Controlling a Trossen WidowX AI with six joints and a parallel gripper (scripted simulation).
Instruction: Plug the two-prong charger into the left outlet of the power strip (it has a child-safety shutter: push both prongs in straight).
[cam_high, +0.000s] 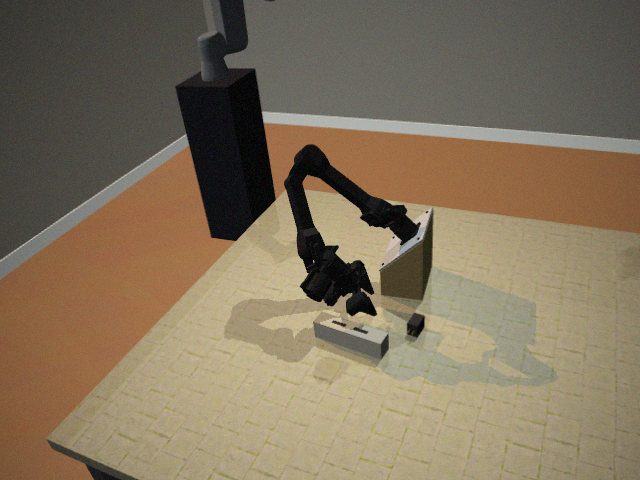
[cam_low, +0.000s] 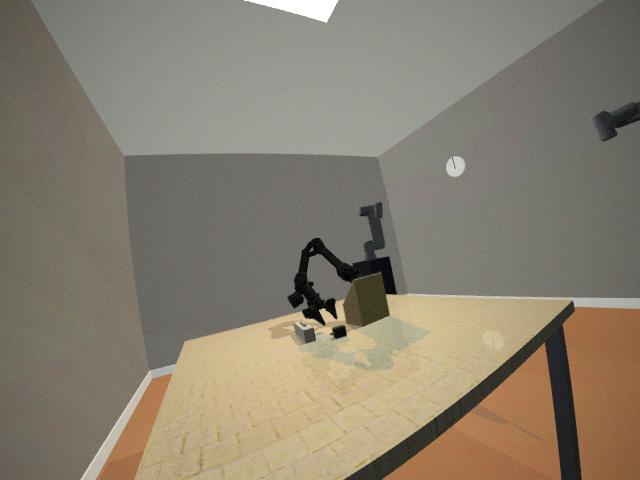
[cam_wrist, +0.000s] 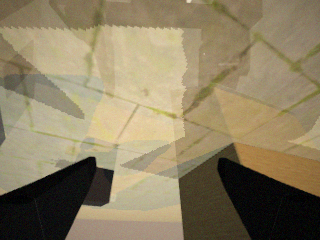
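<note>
The two-prong charger is 12 cm to the left of my gripper tip, 6 cm ahead of it and 1 cm below it.
</note>
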